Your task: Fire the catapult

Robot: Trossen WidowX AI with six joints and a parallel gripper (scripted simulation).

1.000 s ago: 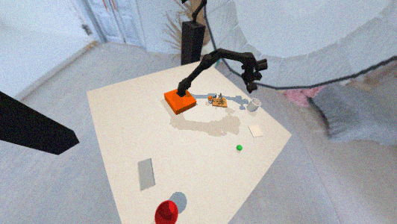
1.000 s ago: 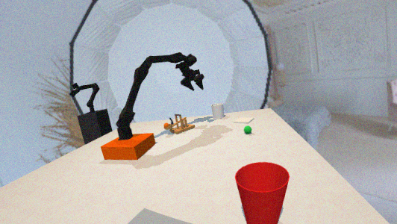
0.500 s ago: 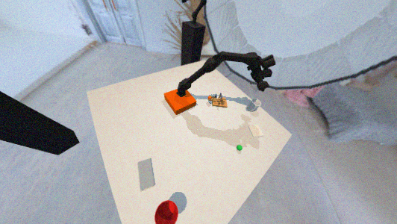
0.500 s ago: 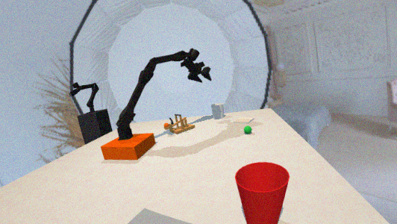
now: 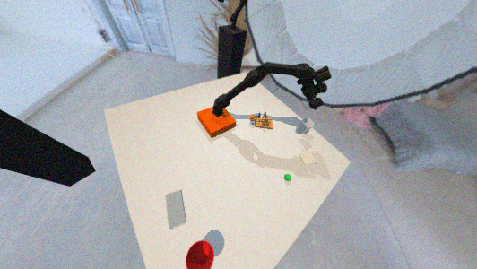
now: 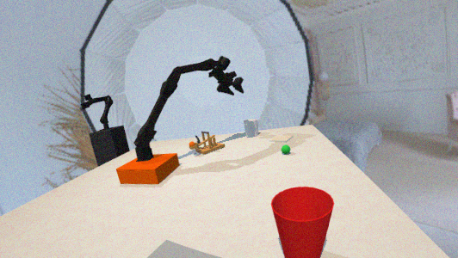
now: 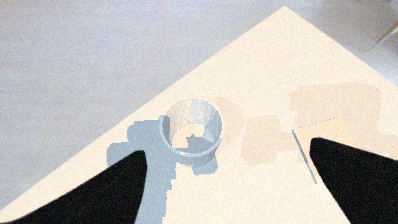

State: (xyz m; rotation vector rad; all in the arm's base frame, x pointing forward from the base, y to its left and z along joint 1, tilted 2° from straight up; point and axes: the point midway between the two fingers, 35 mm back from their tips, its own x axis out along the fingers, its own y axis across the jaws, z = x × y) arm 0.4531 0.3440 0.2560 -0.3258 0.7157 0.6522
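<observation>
Now: the orange ball 280 mm behind my gripper tip, 200 mm to the right of it and 220 mm below it. The rest, counted from my gripper tip: white mug (50 mm ahead, 70 mm to the left, 250 mm below); catapult (240 mm behind, 150 mm to the right, 220 mm below); white flat pad (190 mm ahead, 130 mm to the right, 270 mm below).
</observation>
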